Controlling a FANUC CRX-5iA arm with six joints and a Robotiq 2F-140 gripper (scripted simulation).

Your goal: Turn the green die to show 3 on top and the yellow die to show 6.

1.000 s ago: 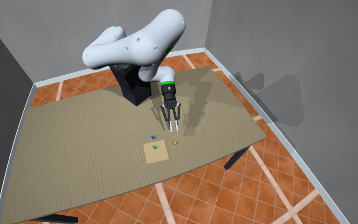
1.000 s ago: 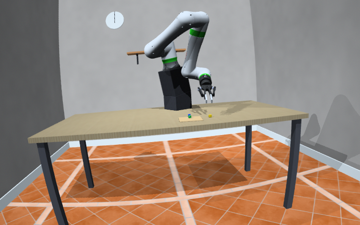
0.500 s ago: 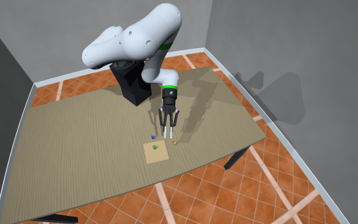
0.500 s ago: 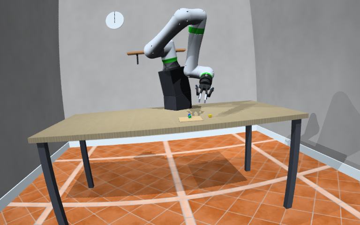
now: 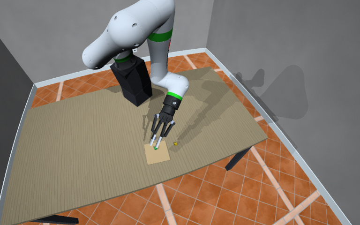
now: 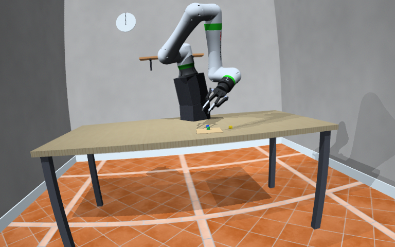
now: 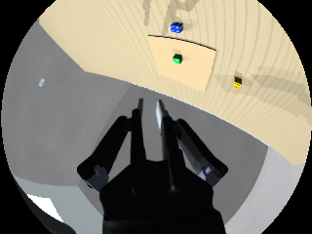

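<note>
My gripper is now 13 cm to the right of the yellow die, 13 cm above it and 1 cm past it. Round my hand: tan mat 13 cm below, 1 cm ahead; then blue die 13 cm below, 9 cm behind; then green die 12 cm below, 2 cm behind, 1 cm to the right.
</note>
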